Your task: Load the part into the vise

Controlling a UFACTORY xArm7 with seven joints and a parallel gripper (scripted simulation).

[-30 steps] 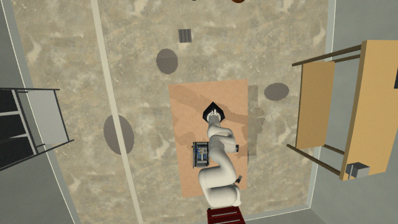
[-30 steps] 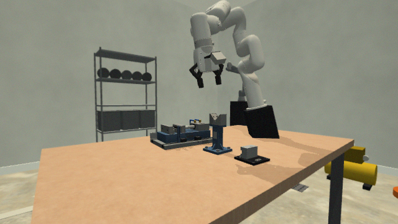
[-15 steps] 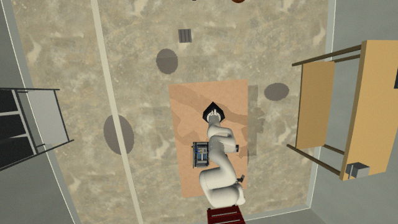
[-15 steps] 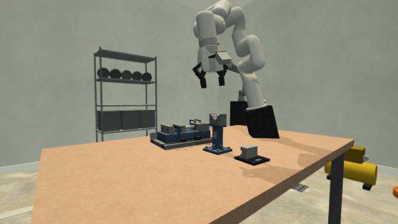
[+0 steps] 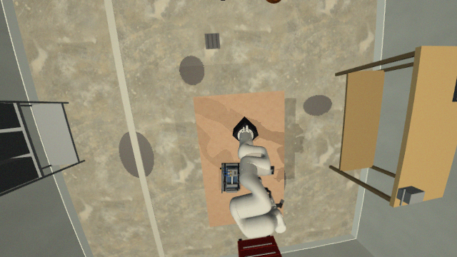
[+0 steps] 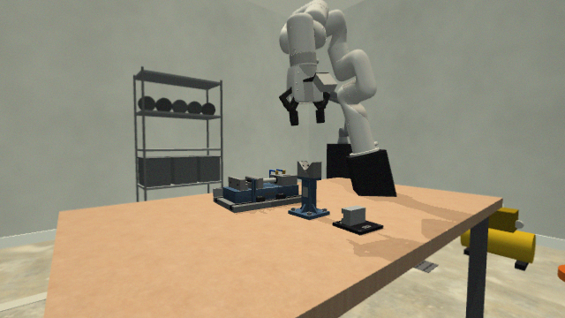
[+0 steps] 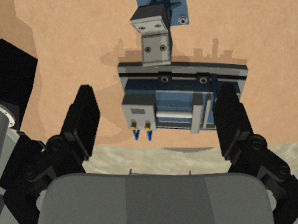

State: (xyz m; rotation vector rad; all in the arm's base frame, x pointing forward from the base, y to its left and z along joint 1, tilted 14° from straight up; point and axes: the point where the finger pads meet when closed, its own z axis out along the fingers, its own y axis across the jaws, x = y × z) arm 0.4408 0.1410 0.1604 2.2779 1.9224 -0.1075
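Right now the grey block is 25 cm below my hand, 13 cm to the left of it and 3 cm behind it. The rest, counted from my hand: work stop (20 cm to the right, 19 cm below, 7 cm ahead); then grey V-block (15 cm below, 2 cm behind); then cylinder rod (24 cm to the right, 20 cm below, 3 cm behind).
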